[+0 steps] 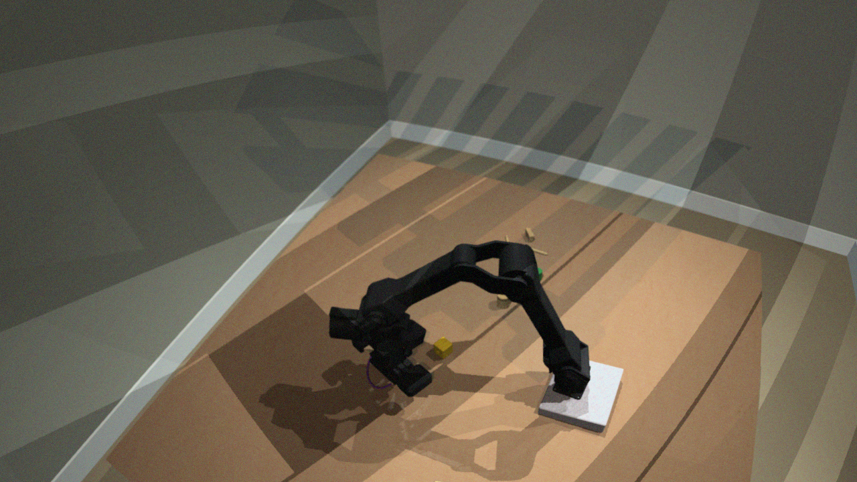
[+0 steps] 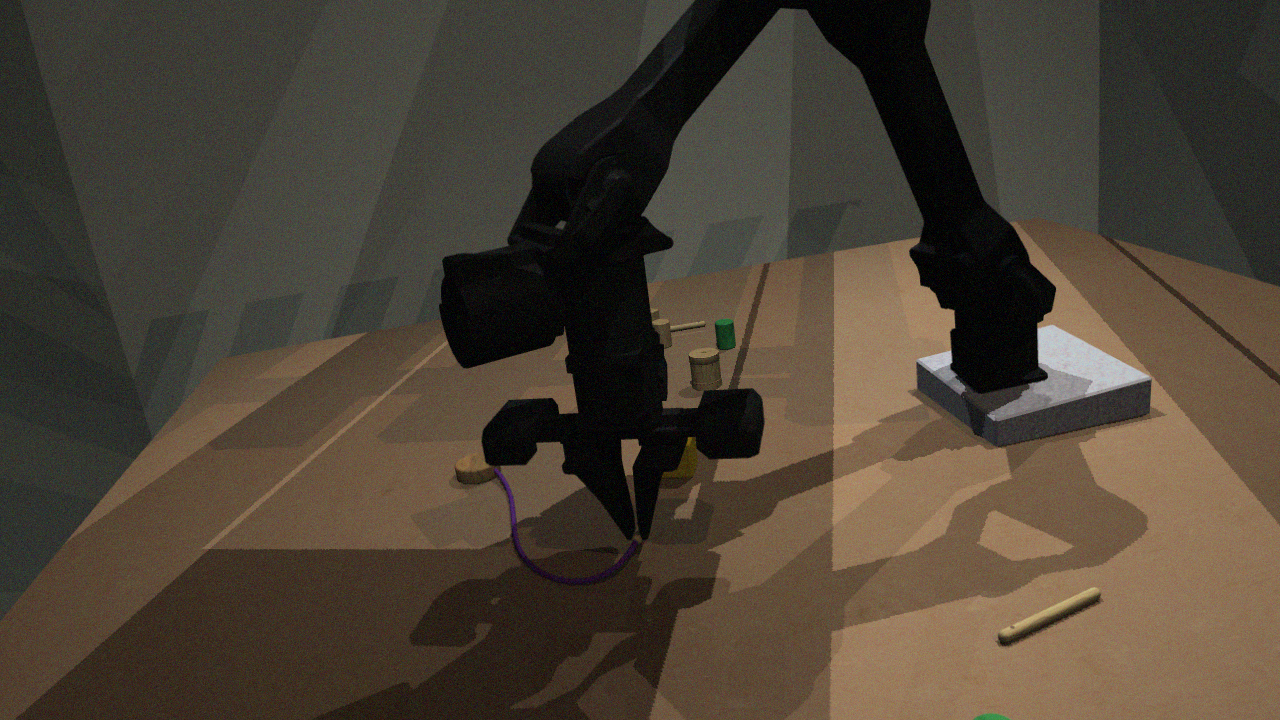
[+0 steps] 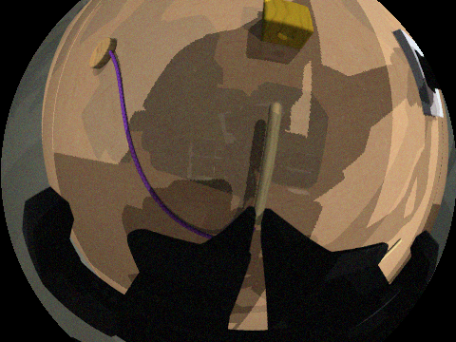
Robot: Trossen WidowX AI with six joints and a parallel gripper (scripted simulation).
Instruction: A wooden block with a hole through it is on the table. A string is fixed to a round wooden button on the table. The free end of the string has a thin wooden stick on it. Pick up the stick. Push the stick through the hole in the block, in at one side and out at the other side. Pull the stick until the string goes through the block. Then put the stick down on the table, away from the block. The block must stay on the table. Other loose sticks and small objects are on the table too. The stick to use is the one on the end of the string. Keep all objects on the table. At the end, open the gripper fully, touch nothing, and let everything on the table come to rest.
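My gripper tip is 13 cm to the left of the yellow block and 4 cm past it. The rest, counted from my gripper tip: round wooden button 19 cm to the right, 13 cm ahead, 1 cm below; loose stick 22 cm behind, 15 cm to the left, 1 cm below; short wooden cylinder 32 cm to the right, 10 cm behind.
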